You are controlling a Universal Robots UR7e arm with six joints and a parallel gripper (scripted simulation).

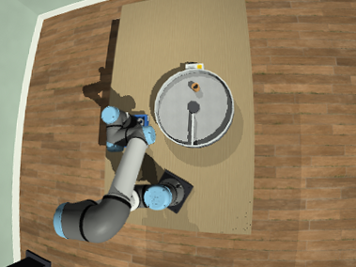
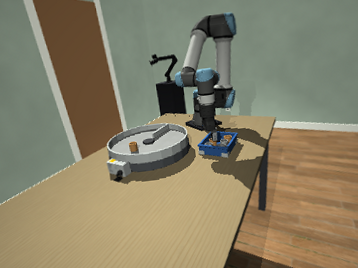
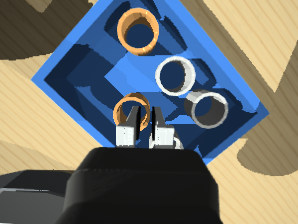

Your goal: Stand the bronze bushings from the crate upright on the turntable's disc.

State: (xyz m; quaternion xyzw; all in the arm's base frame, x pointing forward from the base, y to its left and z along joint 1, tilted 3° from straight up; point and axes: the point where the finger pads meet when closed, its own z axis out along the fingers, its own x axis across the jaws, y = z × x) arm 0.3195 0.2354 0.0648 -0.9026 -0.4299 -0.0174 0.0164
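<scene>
The blue crate lies 10 mm behind my hand, 20 mm to the left of it and 40 mm below it. From my hand the other things lie so: turntable 150 mm ahead, 310 mm to the right, 10 mm below.
</scene>
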